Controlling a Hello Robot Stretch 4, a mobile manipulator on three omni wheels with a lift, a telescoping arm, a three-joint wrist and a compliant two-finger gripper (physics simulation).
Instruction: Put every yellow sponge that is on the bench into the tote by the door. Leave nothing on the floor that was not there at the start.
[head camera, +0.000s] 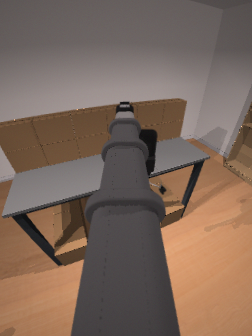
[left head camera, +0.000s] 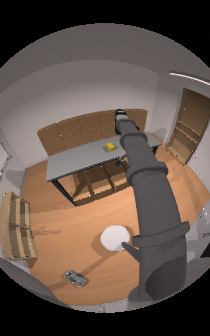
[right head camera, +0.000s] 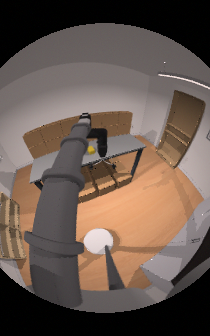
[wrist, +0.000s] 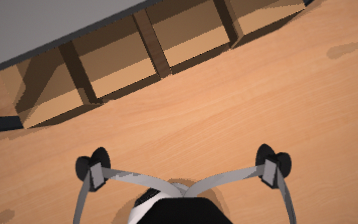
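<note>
A yellow sponge (left head camera: 110, 146) (right head camera: 91, 149) lies on the grey bench top (left head camera: 70, 159) (right head camera: 122, 145) (head camera: 47, 182) (wrist: 55, 20); in the head camera view the arm covers that part of the bench. The grey tote (left head camera: 75, 278) stands on the floor at the lower left in the left head camera view. My gripper (wrist: 182, 159) (right head camera: 105, 162) is open and empty, its fingertips wide apart. It points down over the floor in front of the bench, apart from the sponge. In the head camera view it shows partly, beside the arm.
Brown boxes (wrist: 127, 80) stand under the bench between its dark legs. A brown panelled back (head camera: 55, 137) (left head camera: 90, 128) rises behind the bench. A tall shelf unit (left head camera: 187, 131) (right head camera: 178, 131) stands at the right, a low shelf unit (left head camera: 7, 215) at the left. My arm (head camera: 130, 250) reaches towards the bench.
</note>
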